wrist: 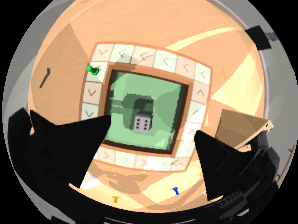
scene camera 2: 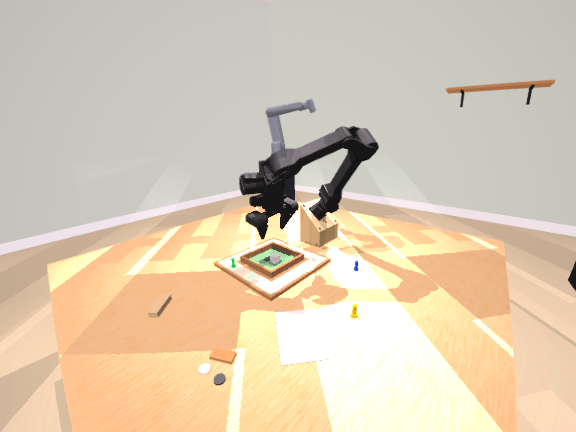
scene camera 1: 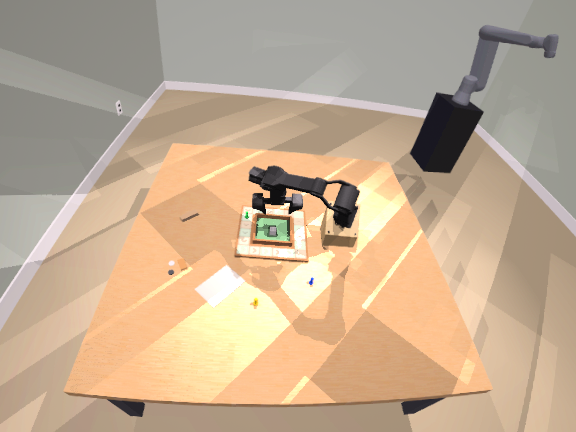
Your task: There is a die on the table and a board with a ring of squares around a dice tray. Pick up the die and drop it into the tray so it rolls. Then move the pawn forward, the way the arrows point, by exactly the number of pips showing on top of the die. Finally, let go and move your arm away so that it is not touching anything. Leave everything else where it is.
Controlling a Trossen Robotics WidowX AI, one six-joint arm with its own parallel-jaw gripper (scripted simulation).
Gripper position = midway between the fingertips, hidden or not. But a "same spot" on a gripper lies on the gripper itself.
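Labels:
My gripper: visible in the wrist view (154,127), in scene camera 2, in scene camera 1. On the gripper, same spot: (scene camera 2: 261,216) and (scene camera 1: 258,201).

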